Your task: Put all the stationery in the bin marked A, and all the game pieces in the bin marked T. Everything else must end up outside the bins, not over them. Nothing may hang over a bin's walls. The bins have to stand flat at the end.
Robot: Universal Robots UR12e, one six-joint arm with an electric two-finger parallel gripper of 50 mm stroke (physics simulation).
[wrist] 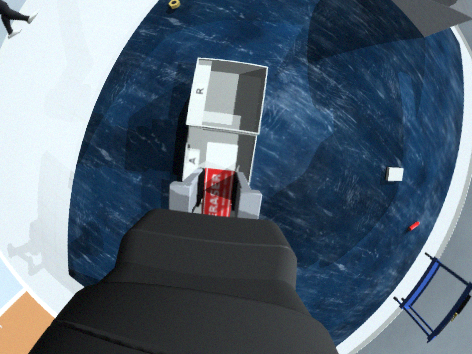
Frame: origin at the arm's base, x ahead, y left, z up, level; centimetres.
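Seen in the pictures: gripper, between the fingertips: (pixel 218 181).
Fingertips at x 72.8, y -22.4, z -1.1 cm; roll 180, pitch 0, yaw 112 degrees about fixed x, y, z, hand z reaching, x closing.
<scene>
Offsets run from my fingertips to a thing's top centre. "*": to the spot under its first point.
My gripper (pixel 218 181) is shut on a red and white eraser @[dx +0.0, dy +0.0, dz +1.1 cm] (pixel 218 192), gripped by its red sleeve with the white end pointing up the view. It holds the eraser over the bin marked A @[* dx -3.3, dy +2.1, dz -9.5 cm] (pixel 247 152), whose near part is hidden behind the eraser and fingers. The height above the bin is hard to tell. The bin marked T does not show. A small white block @[dx -14.8, dy +29.6, dz -9.5 cm] (pixel 395 174) and a small red cylinder @[dx -9.8, dy +47.5, dz -9.1 cm] (pixel 414 226) lie on the blue table top at the right.
The bin marked R (pixel 251 100) adjoins the far side of bin A, and no object shows in it. A brass-coloured nut @[* dx -20.0, dy -19.8, dz -9.4 cm] (pixel 174 4) lies at the top edge of the view. A blue-framed rack (pixel 421 285) stands beyond the table edge at the lower right.
</scene>
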